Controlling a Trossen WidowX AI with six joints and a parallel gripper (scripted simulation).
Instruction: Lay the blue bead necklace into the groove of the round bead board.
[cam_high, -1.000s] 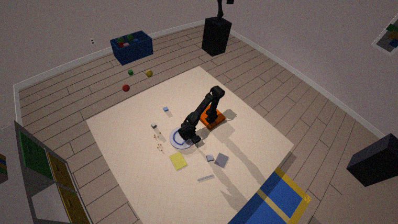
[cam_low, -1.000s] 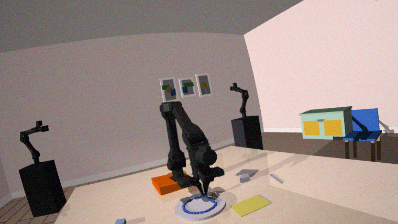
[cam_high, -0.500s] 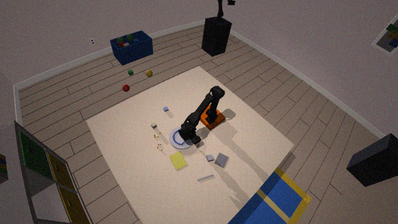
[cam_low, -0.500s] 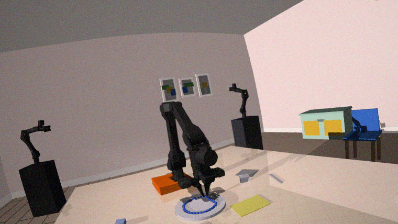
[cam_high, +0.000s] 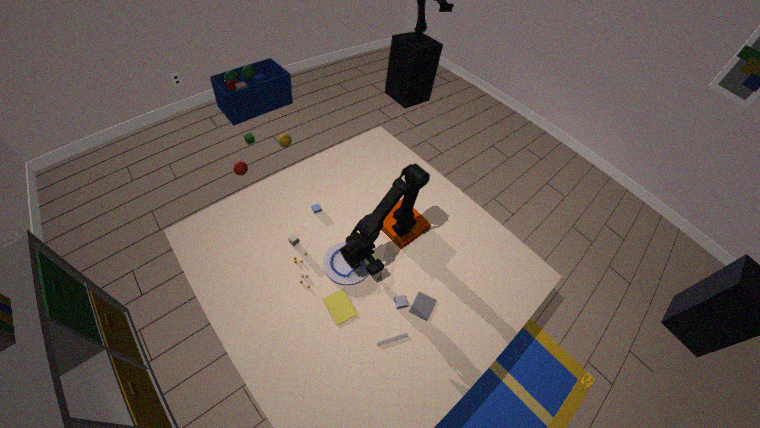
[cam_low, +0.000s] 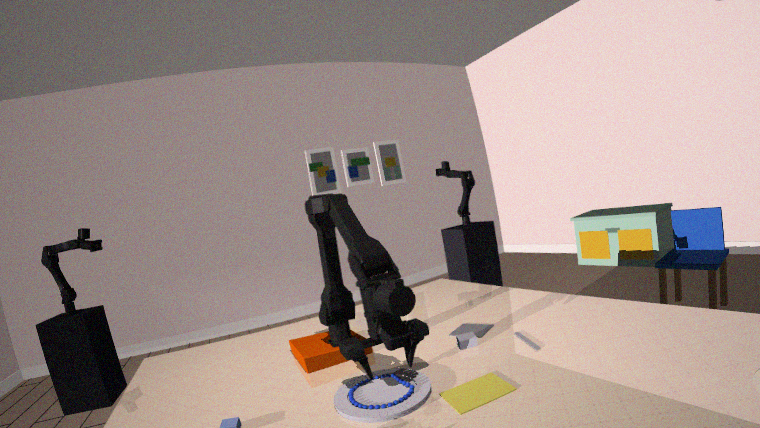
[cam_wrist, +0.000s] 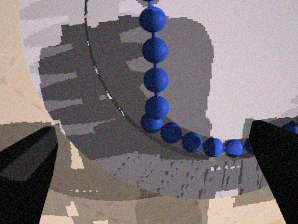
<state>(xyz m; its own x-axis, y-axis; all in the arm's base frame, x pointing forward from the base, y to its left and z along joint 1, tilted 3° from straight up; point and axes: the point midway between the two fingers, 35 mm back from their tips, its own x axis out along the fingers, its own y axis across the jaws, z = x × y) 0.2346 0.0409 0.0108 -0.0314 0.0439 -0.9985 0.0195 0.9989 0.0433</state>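
The round bead board is 5 cm ahead of my gripper tip, 4 cm to the right of it and 1 cm below it. Also, from my gripper tip: yellow sheet (18 cm ahead, 10 cm to the left, 2 cm below); then small grey block (3 cm behind, 22 cm to the left, 1 cm below); then grey sheet (9 cm behind, 28 cm to the left, 2 cm below).
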